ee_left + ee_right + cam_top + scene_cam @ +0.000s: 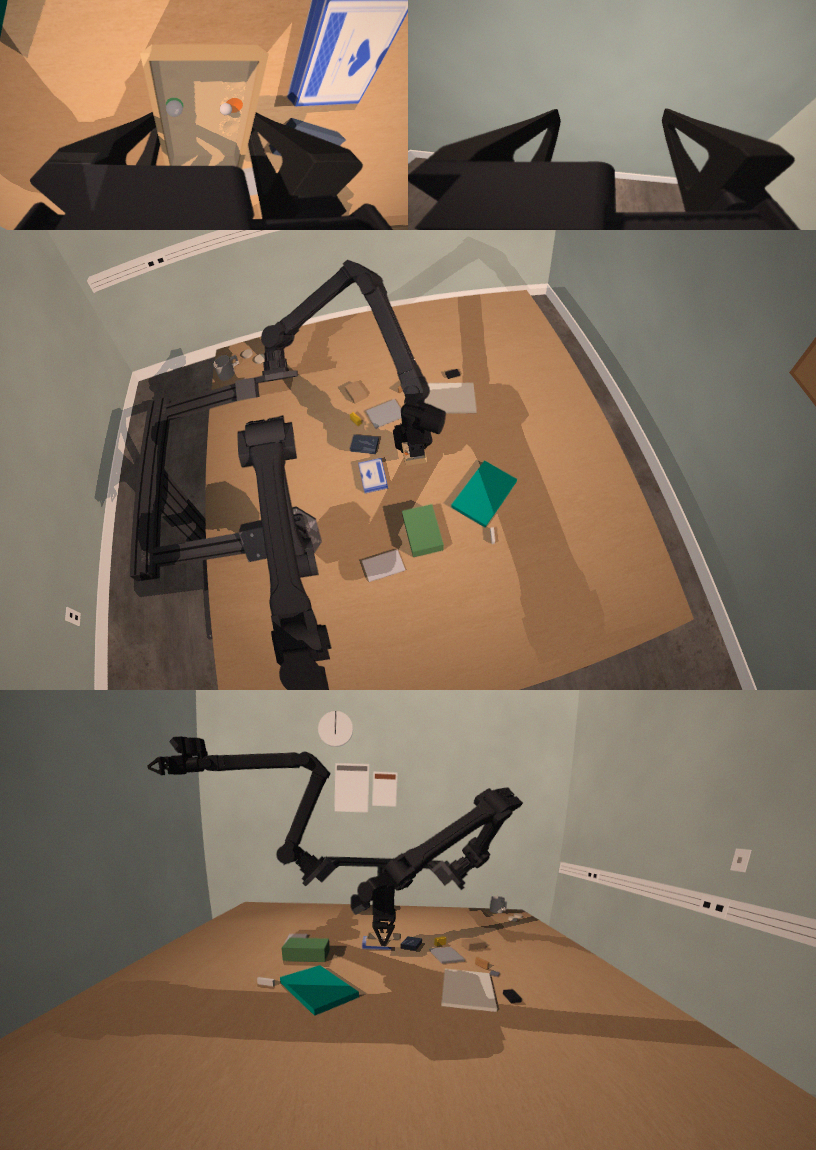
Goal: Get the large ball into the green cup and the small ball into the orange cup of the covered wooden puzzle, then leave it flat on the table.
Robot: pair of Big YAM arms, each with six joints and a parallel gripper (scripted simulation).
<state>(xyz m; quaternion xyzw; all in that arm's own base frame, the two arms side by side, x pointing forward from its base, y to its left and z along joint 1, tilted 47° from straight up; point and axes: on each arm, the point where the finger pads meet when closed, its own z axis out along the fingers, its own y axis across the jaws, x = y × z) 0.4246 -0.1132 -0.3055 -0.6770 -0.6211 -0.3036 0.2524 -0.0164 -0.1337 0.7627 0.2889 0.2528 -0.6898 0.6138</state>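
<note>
Right now my left hand is 10 mm above the covered wooden puzzle. From my left hand the other things lie so: grey pad 50 mm behind, 230 mm to the left, 80 mm below; blue-and-white box 140 mm behind, 20 mm to the right, 70 mm below; navy block 150 mm behind, 110 mm to the left, 70 mm below.
</note>
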